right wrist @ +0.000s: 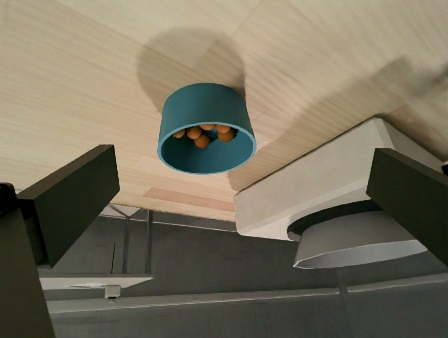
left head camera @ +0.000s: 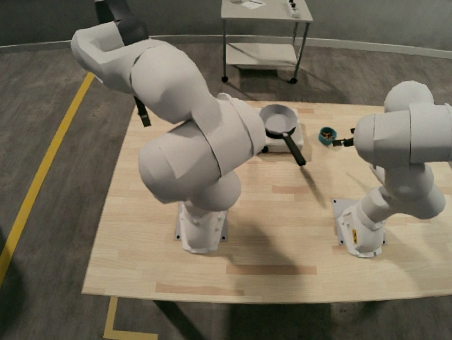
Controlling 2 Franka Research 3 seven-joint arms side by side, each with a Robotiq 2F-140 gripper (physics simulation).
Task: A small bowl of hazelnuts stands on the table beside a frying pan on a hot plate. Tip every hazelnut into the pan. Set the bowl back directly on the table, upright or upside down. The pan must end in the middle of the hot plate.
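Observation:
The teal bowl (left head camera: 325, 143) (right wrist: 205, 105) stands upright on the table, to the right of the hot plate in the left head camera. Several brown hazelnuts (left head camera: 327, 133) (right wrist: 201, 141) lie inside it. The grey frying pan (left head camera: 278, 120) (right wrist: 360, 237) sits on the white hot plate (left head camera: 276, 145) (right wrist: 310, 175), its black handle pointing toward the front right. My right gripper (left head camera: 347, 137) (right wrist: 243, 169) is open and empty, close to the bowl's right side in the left head camera. My left gripper (left head camera: 144, 118) hangs at the table's far left corner; the arm partly hides it, so its opening is unclear.
The wooden table (left head camera: 260, 220) carries both arm bases. The left arm (left head camera: 200, 145) reaches across the left part and hides some table just left of the hot plate. The right arm (left head camera: 385, 137) is right of the bowl. A white cart (left head camera: 265, 12) stands behind the table.

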